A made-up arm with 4 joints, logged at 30 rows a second.
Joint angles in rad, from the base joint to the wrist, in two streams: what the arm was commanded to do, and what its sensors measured. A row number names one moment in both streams.
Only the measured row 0 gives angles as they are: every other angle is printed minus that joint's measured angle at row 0.
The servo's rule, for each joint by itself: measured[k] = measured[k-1] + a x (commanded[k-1-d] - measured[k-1]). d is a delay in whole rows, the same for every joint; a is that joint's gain. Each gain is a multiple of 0.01, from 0.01 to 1. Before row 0 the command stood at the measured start. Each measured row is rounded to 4 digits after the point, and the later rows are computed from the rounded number. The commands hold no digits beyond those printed.
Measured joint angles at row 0: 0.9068, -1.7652, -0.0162, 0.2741
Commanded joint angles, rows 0 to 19: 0.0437, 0.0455, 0.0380, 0.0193; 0.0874, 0.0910, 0.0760, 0.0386; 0.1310, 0.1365, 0.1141, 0.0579; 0.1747, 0.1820, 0.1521, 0.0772; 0.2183, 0.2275, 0.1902, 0.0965; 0.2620, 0.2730, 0.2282, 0.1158; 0.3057, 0.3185, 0.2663, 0.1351; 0.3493, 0.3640, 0.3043, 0.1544; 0.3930, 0.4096, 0.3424, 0.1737; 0.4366, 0.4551, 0.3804, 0.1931; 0.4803, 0.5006, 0.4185, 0.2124; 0.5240, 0.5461, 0.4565, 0.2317; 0.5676, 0.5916, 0.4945, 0.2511; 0.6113, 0.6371, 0.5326, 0.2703; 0.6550, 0.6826, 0.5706, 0.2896; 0.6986, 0.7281, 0.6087, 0.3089; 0.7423, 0.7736, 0.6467, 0.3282; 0.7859, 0.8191, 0.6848, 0.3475; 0.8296, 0.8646, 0.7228, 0.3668; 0.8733, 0.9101, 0.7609, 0.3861
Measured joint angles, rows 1 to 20: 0.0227, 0.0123, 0.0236, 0.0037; 0.0563, 0.0335, 0.0561, 0.0103; 0.0951, 0.0613, 0.0921, 0.0193; 0.1365, 0.0939, 0.1293, 0.0303; 0.1790, 0.1300, 0.1671, 0.0429; 0.2222, 0.1686, 0.2050, 0.0568; 0.2656, 0.2091, 0.2430, 0.0717; 0.3091, 0.2509, 0.2810, 0.0874; 0.3527, 0.2937, 0.3191, 0.1038; 0.3963, 0.3373, 0.3571, 0.1208; 0.4400, 0.3814, 0.3952, 0.1382; 0.4837, 0.4259, 0.4332, 0.1560; 0.5273, 0.4706, 0.4712, 0.1741; 0.5710, 0.5156, 0.5093, 0.1924; 0.6147, 0.5607, 0.5473, 0.2109; 0.6583, 0.6059, 0.5854, 0.2295; 0.7020, 0.6512, 0.6234, 0.2483; 0.7456, 0.6965, 0.6615, 0.2671; 0.7893, 0.7419, 0.6995, 0.2860; 0.8330, 0.7873, 0.7376, 0.3050
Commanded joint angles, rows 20 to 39: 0.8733, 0.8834, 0.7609, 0.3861; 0.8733, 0.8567, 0.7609, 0.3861; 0.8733, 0.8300, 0.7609, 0.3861; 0.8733, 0.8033, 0.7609, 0.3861; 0.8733, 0.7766, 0.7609, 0.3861; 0.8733, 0.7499, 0.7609, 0.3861; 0.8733, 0.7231, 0.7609, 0.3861; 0.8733, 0.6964, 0.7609, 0.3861; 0.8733, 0.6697, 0.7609, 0.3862; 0.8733, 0.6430, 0.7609, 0.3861; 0.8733, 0.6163, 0.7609, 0.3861; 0.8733, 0.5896, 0.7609, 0.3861; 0.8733, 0.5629, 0.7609, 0.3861; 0.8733, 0.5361, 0.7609, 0.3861; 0.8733, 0.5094, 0.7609, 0.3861; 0.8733, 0.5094, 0.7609, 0.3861; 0.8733, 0.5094, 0.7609, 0.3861; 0.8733, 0.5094, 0.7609, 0.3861; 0.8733, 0.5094, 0.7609, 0.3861; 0.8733, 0.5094, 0.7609, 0.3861
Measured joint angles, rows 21 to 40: 0.8540, 0.8132, 0.7520, 0.3204; 0.8640, 0.8249, 0.7575, 0.3329; 0.8688, 0.8263, 0.7596, 0.3430; 0.8711, 0.8201, 0.7604, 0.3512; 0.8722, 0.8084, 0.7607, 0.3578; 0.8728, 0.7926, 0.7608, 0.3632; 0.8731, 0.7738, 0.7609, 0.3676; 0.8732, 0.7529, 0.7609, 0.3711; 0.8733, 0.7304, 0.7609, 0.3740; 0.8733, 0.7068, 0.7609, 0.3763; 0.8733, 0.6824, 0.7609, 0.3782; 0.8733, 0.6573, 0.7609, 0.3797; 0.8733, 0.6318, 0.7609, 0.3809; 0.8733, 0.6060, 0.7609, 0.3819; 0.8733, 0.5799, 0.7609, 0.3827; 0.8733, 0.5609, 0.7609, 0.3833; 0.8733, 0.5470, 0.7609, 0.3838; 0.8733, 0.5368, 0.7609, 0.3842; 0.8733, 0.5294, 0.7609, 0.3846; 0.8733, 0.5240, 0.7609, 0.3849
